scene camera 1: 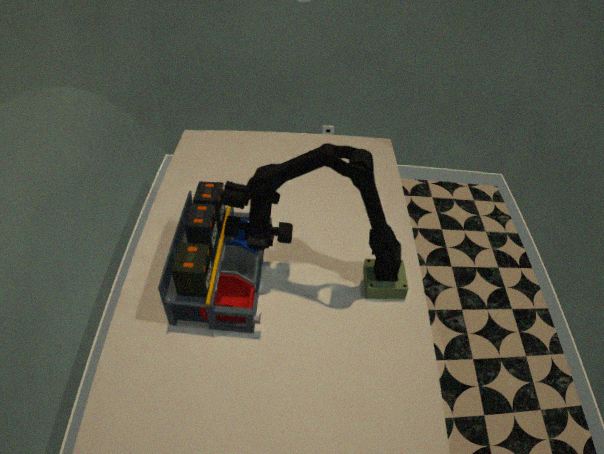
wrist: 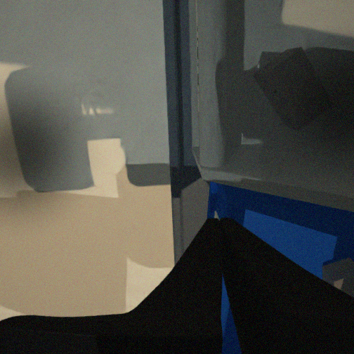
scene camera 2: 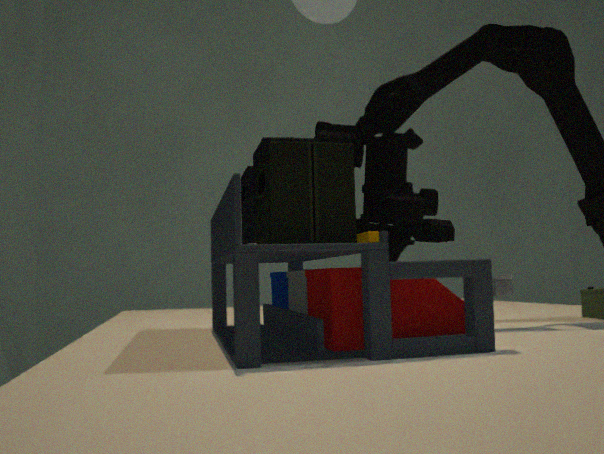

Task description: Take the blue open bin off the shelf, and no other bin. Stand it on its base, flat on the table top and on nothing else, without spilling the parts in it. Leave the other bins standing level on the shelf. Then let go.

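Seen in the pictures: gripper, between the fingertips: (scene camera 1: 256, 249); arm's base, origin of its link: (scene camera 1: 386, 272).
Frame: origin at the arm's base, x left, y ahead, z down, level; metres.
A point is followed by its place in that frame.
Note:
The blue open bin (scene camera 1: 240, 244) @(x -0.059, y 0.421, z -0.032 m) (scene camera 2: 278, 290) @(x -0.067, y 0.513, z -0.014 m) (wrist: 290, 240) stands on the lower level of the grey shelf (scene camera 2: 377, 305) @(x 0.192, y 0.476, z -0.004 m) (wrist: 178, 100), beside the grey bin (scene camera 1: 237, 262) @(x -0.043, y 0.431, z 0.029 m) (scene camera 2: 297, 292) @(x 0.010, y 0.506, z -0.012 m) (wrist: 280, 155). The red bin (scene camera 1: 234, 291) @(x 0.069, y 0.428, z 0.027 m) (scene camera 2: 345, 310) @(x 0.164, y 0.496, z 0.001 m) stands on the grey bin's other side. My gripper (scene camera 2: 395, 254) (wrist: 218, 228) points down over the blue bin, its fingertips shut together with nothing between them. In the wrist view the tips cover part of the bin near its left edge. Whether they touch it cannot be told. The fingers hide much of the bin, and its parts are hard to make out.
Dark boxes with orange marks (scene camera 1: 192, 270) @(x 0.158, y 0.509, z -0.154 m) (scene camera 2: 300, 190) @(x 0.163, y 0.535, z -0.108 m) stand on the upper shelf level, close beside the arm's hand. A yellow strip (scene camera 1: 218, 257) @(x 0.029, y 0.470, z -0.067 m) (scene camera 2: 368, 237) @(x 0.190, y 0.481, z -0.063 m) runs along that level's front edge. The pale table top (scene camera 1: 300, 380) @(x 0.333, y 0.239, z 0.044 m) extends around the shelf; the green arm base (scene camera 1: 386, 289) @(x 0.062, y 0.005, z 0.001 m) stands opposite.

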